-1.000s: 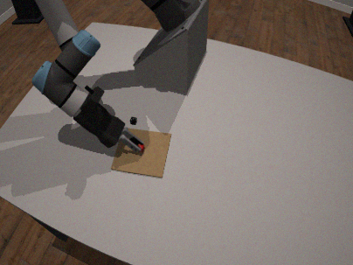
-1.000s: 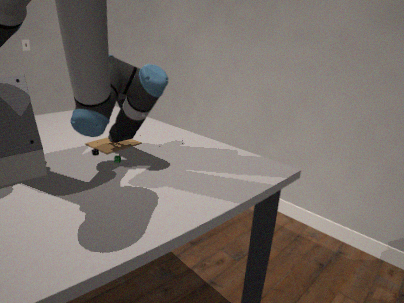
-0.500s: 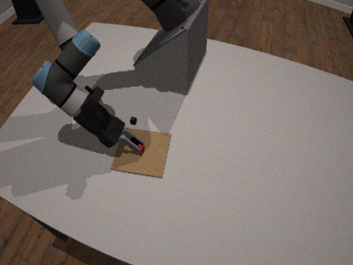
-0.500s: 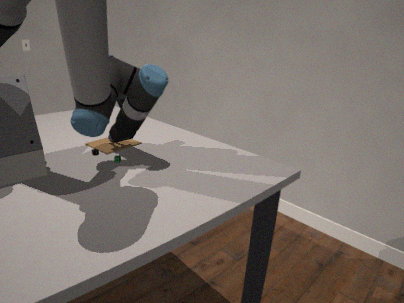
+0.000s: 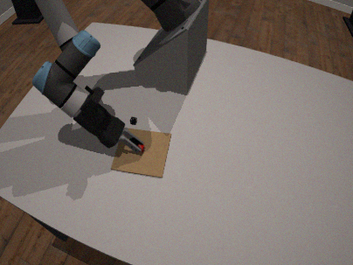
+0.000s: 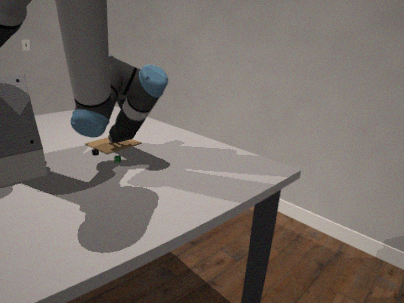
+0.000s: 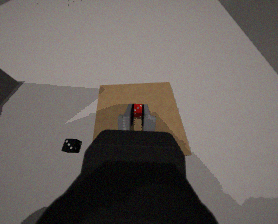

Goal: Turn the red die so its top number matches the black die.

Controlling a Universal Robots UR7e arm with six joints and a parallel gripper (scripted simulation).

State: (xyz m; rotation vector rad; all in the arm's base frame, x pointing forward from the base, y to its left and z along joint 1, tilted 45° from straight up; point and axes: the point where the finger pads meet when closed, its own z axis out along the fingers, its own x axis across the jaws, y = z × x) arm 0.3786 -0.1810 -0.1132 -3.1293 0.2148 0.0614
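Right now the red die is 1 cm to the left of my hand and 1 cm below it. Round my hand: green die 13 cm to the right, 7 cm behind, 2 cm below; then black die 9 cm behind, 4 cm to the right, 2 cm below; then tan mat 3 cm below, 1 cm to the left.
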